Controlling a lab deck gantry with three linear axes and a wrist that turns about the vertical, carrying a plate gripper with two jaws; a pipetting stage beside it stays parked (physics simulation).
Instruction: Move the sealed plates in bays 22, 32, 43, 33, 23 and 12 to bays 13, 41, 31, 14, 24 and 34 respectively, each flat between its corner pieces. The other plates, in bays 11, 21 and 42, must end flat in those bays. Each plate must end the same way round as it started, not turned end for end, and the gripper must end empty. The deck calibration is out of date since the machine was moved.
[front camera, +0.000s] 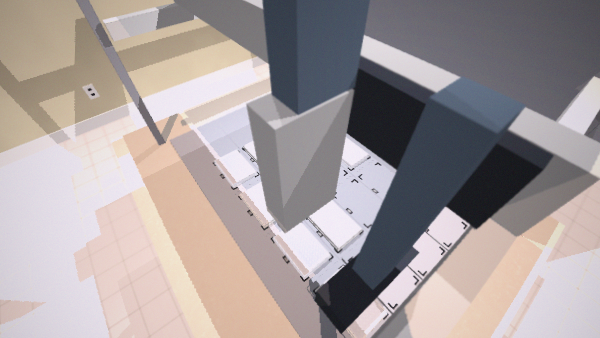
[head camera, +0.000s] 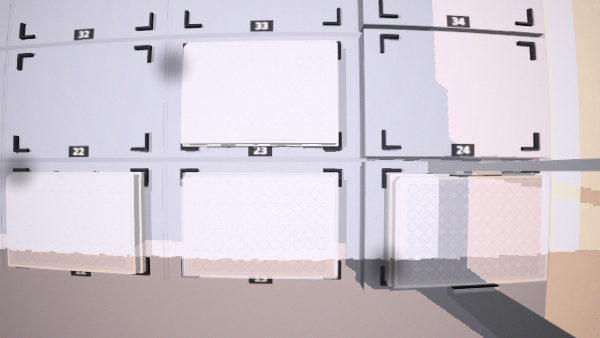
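Seen in the pictures: gripper, fingertip midpoint: (head camera: 470, 229); robot's base, origin of the base link: (front camera: 214, 162).
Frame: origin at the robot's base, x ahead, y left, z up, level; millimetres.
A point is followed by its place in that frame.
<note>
My gripper (head camera: 475, 230) {x 559, y 41, z 26 mm} is shut on a sealed plate (head camera: 425, 225) {x 519, y 47, z 33 mm} at bay 14; the jaws are at its near and far long edges. It looks level, with left corner pieces showing beside it; I cannot tell whether it rests on the deck. In the front view the black gripper body hides most of that plate and the jaws. Sealed plates lie in bay 13 (head camera: 260, 220) {x 397, y 47, z 14 mm} (front camera: 302, 250) {x 406, y 36, z 14 mm}, bay 12 (head camera: 70, 215) {x 235, y 48, z 14 mm} and bay 23 (head camera: 260, 95) {x 397, y 145, z 14 mm} (front camera: 335, 225) {x 408, y 144, z 14 mm}. Bays 22 (head camera: 82, 100) {x 233, y 149, z 0 mm} and 24 (head camera: 410, 95) {x 516, y 146, z 15 mm} are empty. Bays 33 and 43 are bare in the front view.
The grey pipetting stage (front camera: 305, 160) hides the deck's middle in the front view. Plates show beyond it in bay 11 (front camera: 236, 167) {x 75, y 43, z 14 mm} and bay 42 (front camera: 355, 152) {x 260, y 375, z 14 mm}. The blue gripper column (front camera: 415, 190) {x 559, y 21, z 442 mm} crosses the right side. Raised corner pieces (head camera: 390, 140) {x 499, y 110, z 14 mm} bound the bays.
</note>
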